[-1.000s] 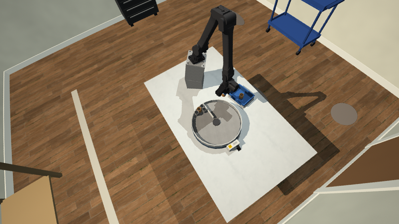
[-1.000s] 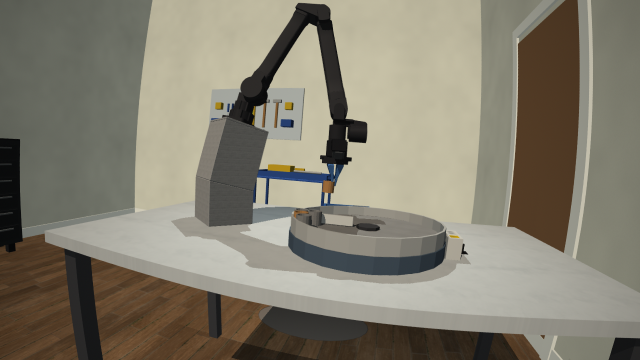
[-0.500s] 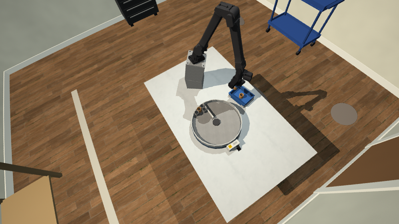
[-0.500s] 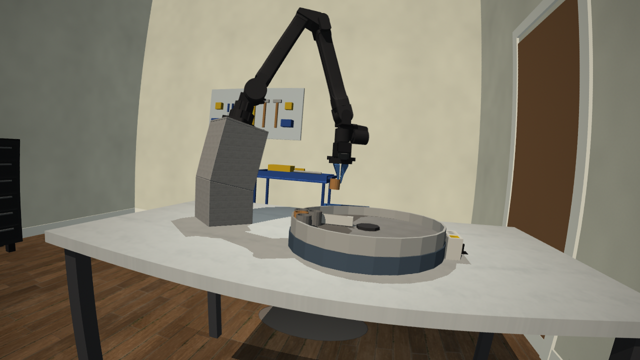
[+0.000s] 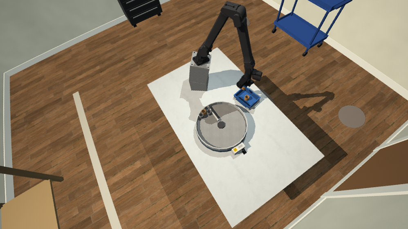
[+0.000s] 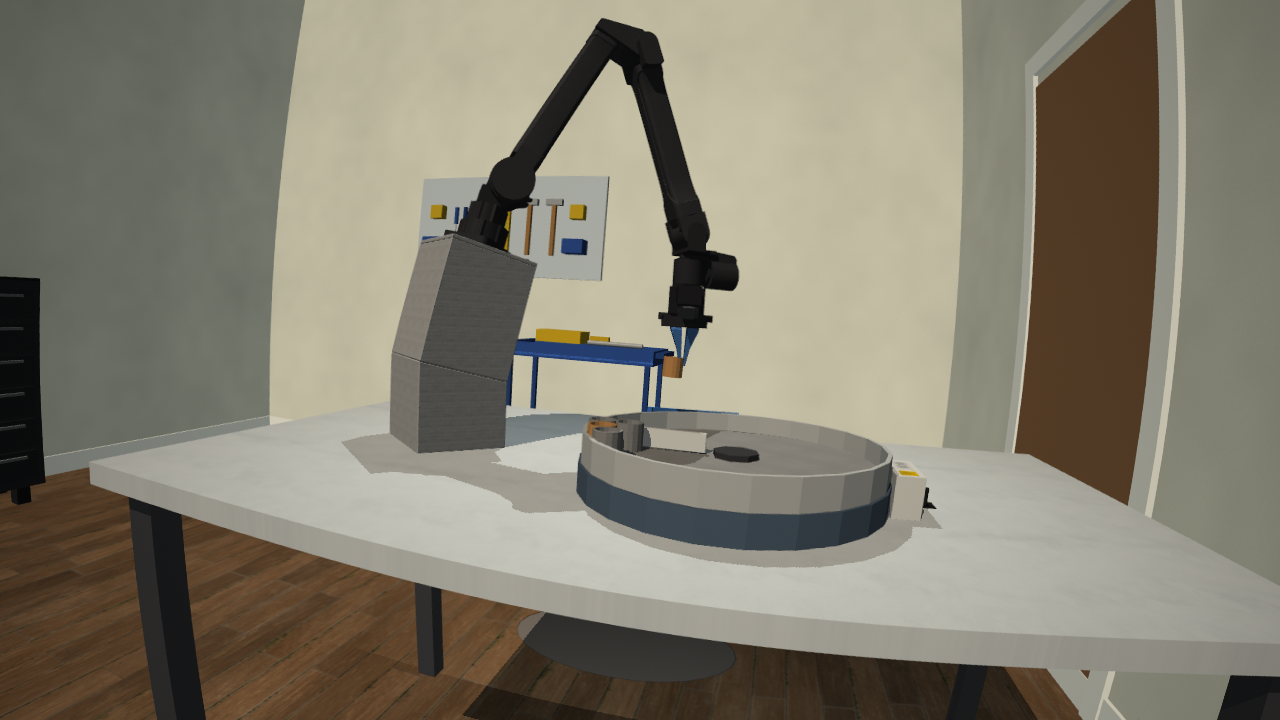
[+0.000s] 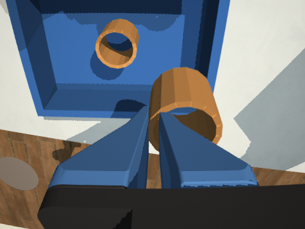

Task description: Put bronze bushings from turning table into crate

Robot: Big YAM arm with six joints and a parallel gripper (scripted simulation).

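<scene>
Now: the blue crate 3 cm ahead of my hand, 1 cm to the left of it and 13 cm below it. Round my hand: round grey turning table 13 cm ahead, 35 cm to the right, 10 cm below.
</scene>
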